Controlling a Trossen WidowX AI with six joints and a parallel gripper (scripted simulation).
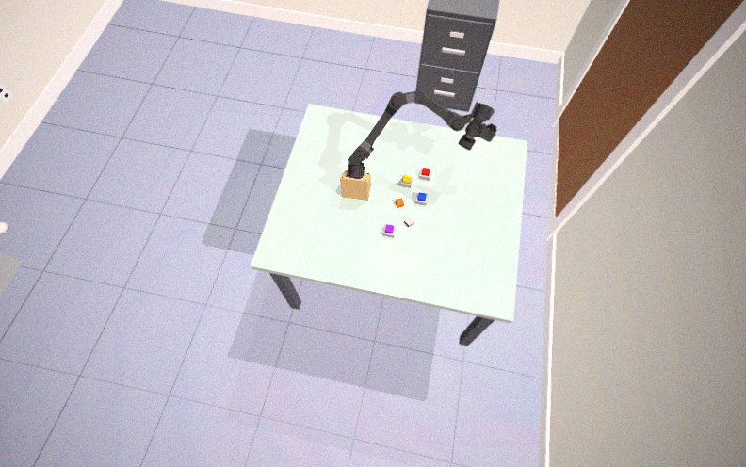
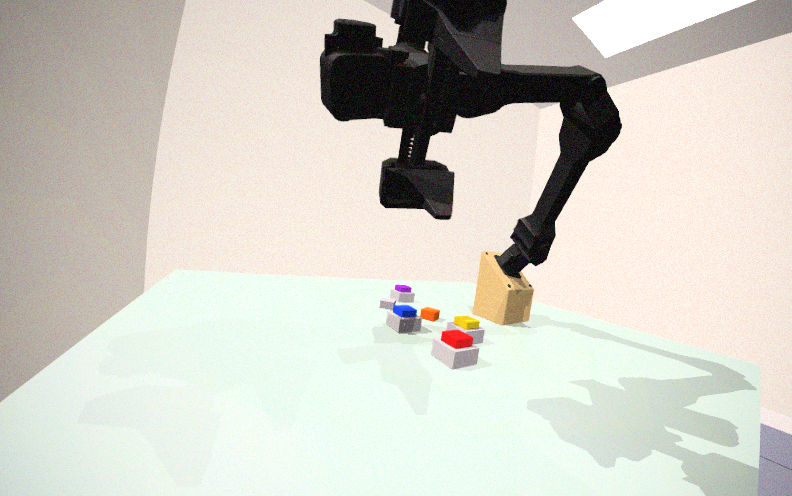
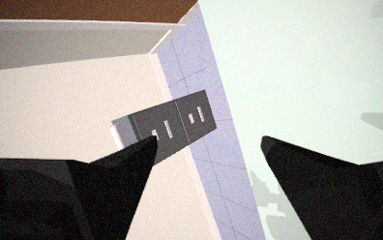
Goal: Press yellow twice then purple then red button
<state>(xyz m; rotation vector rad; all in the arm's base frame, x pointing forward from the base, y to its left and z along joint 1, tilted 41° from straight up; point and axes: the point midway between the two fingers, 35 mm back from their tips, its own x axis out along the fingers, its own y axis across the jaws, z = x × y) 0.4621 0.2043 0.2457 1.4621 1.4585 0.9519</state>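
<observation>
My gripper tip is now 240 mm past the yellow button, 230 mm to the left of it and 180 mm above it. The rest, counted from my gripper tip: blue button 160 mm behind, 300 mm to the right, 180 mm below; then orange block 250 mm behind, 350 mm to the right, 200 mm below; then red button 170 mm behind, 170 mm to the right, 180 mm below.
</observation>
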